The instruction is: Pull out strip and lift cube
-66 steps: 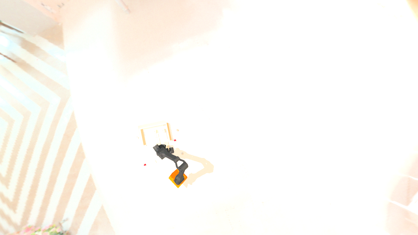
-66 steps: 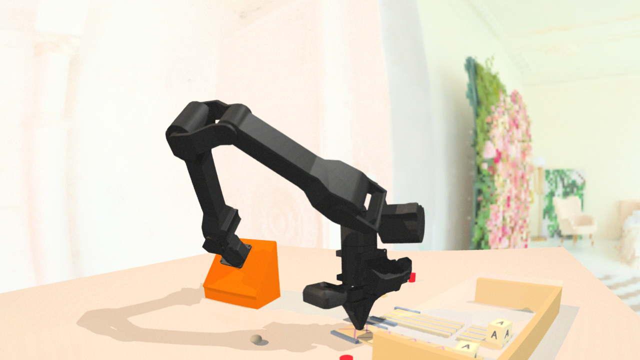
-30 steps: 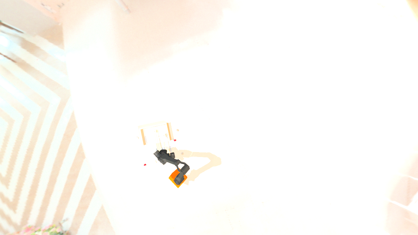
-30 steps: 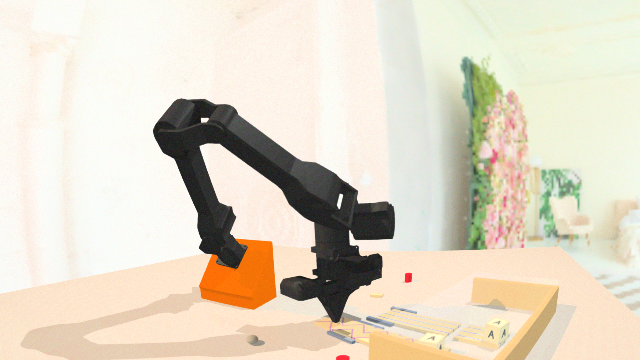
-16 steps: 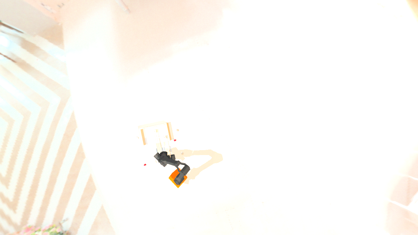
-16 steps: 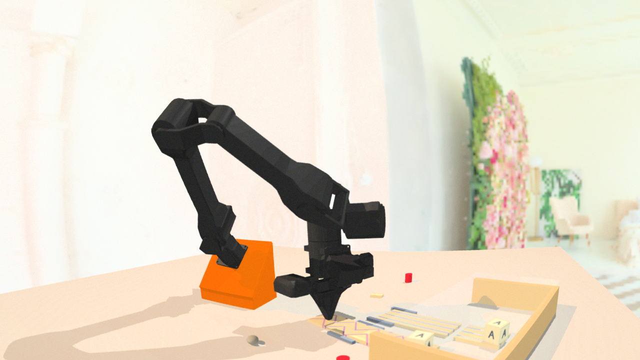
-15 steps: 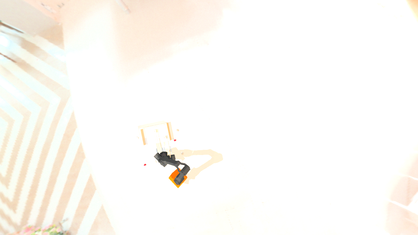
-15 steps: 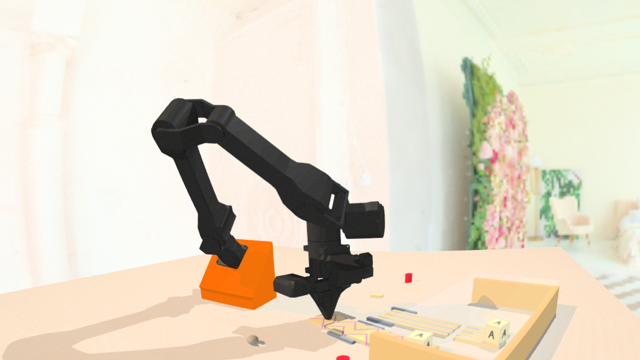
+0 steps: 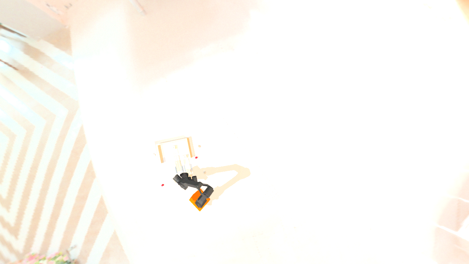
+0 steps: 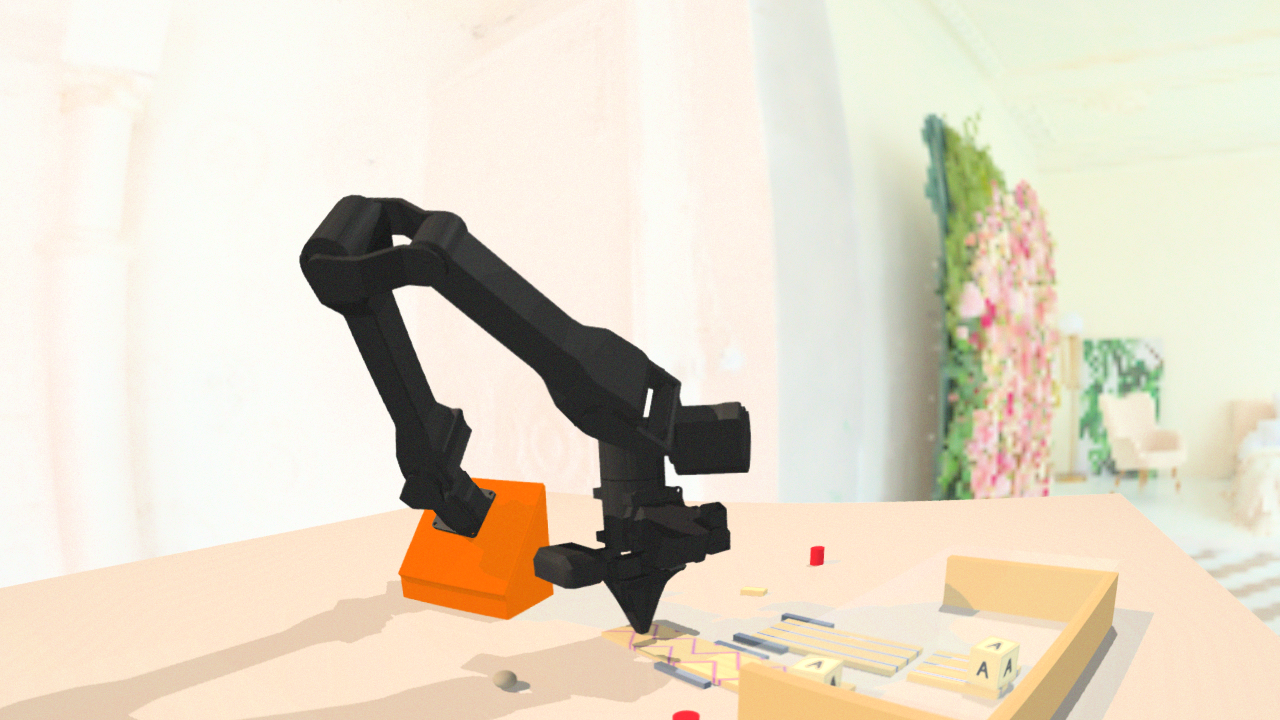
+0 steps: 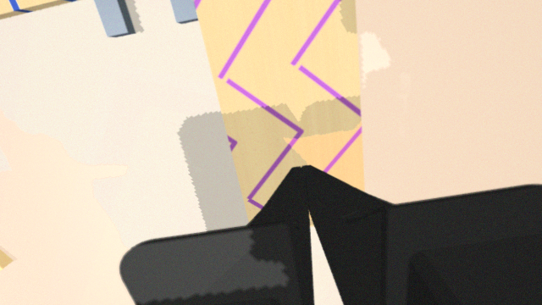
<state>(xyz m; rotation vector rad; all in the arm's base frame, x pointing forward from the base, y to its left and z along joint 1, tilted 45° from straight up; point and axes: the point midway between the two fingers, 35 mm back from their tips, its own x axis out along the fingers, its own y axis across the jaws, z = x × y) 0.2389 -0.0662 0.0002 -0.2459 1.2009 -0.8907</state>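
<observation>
Now: gripper tip 90 mm short of the strip and 50 mm to the left of it.
</observation>
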